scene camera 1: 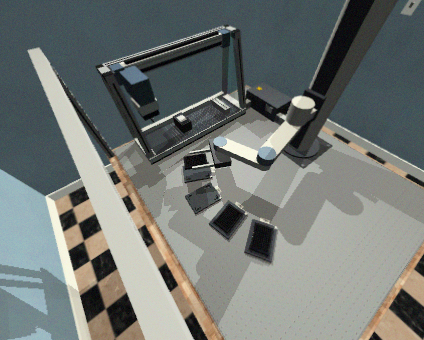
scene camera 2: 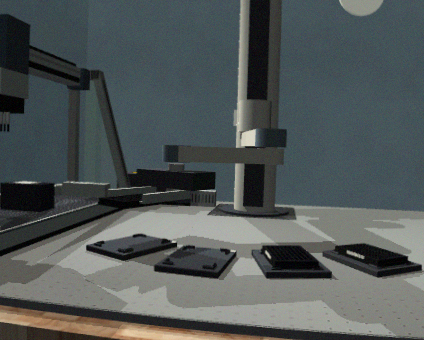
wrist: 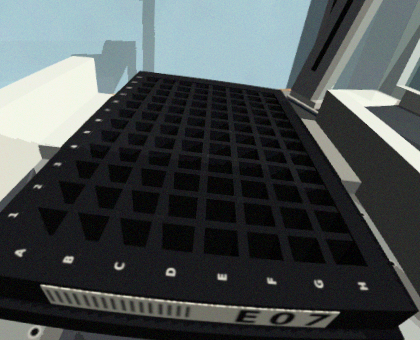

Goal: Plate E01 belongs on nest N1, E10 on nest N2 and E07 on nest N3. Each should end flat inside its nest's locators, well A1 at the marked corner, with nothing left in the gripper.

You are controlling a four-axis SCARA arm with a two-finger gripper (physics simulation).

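Pixels of known places: gripper, fingertip midpoint: (scene camera 1: 190,160) (scene camera 2: 125,196) (wrist: 210,95); arm's base, origin of the base link: (scene camera 1: 297,144) (scene camera 2: 253,214).
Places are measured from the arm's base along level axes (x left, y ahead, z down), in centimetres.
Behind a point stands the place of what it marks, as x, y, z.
Plate E07 (scene camera 1: 196,161) @[-21.6, 65.8, -12.5] (scene camera 2: 119,201) @[-23.3, 72.3, -12.5] (wrist: 210,175) @[-21.4, 63.3, -12.7] is black, its label readable in the wrist view. My gripper (scene camera 1: 192,160) @[-23.6, 68.1, -13.1] (scene camera 2: 125,195) @[-23.6, 68.1, -13.1] is shut on it and holds it level, well above the table. In scene camera 1 it overlaps an empty grey nest (scene camera 1: 198,176) @[-18.9, 67.5, -2.5] (scene camera 2: 131,246) @[-21.8, 68.7, -2.5]. A second empty nest (scene camera 1: 202,198) @[-5.8, 73.9, -2.5] (scene camera 2: 195,261) @[-6.3, 76.1, -2.5] lies beside that one. Two black plates, one (scene camera 1: 230,218) @[12.2, 69.7, -3.7] (scene camera 2: 290,255) @[11.5, 72.0, -3.9] and another (scene camera 1: 262,239) @[28.7, 64.4, -2.9] (scene camera 2: 370,254) @[27.6, 67.2, -3.8], sit in the two nests at the other end. Their labels and the nest numbers cannot be read.
A gantry frame (scene camera 1: 108,95) @[-69.2, 85.1, -37.6] (scene camera 2: 73,135) @[-67.1, 10.1, -27.1] stands over a dark deck with a small black block (scene camera 1: 183,123) @[-52.4, 54.8, -13.2] (scene camera 2: 27,196) @[-55.2, 56.5, -10.0]. A dark box (scene camera 1: 268,101) @[-34.4, -5.1, -12.7] stands near the arm's column (scene camera 1: 320,90) @[0.9, 7.7, -41.9] (scene camera 2: 274,75) @[5.7, 4.8, -50.1]. A pale beam (scene camera 1: 95,180) @[5.7, 102.3, -62.0] crosses the left side of scene camera 1.
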